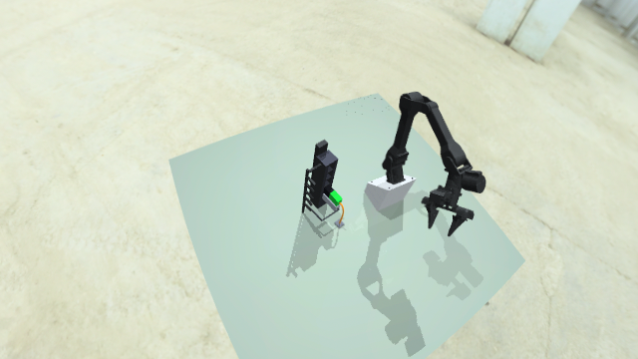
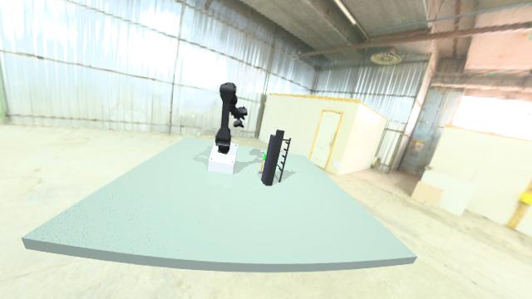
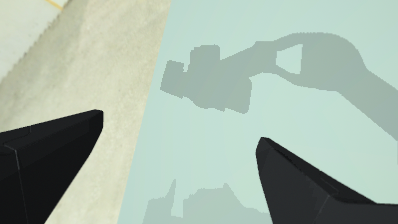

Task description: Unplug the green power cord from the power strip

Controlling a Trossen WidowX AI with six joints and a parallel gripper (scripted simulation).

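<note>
My gripper tip is now 33 cm to the left of the green plug, 22 cm short of it and 14 cm above it. Also, from my gripper tip: grey block (28 cm below, 26 cm to the right, 20 cm ahead).
</note>
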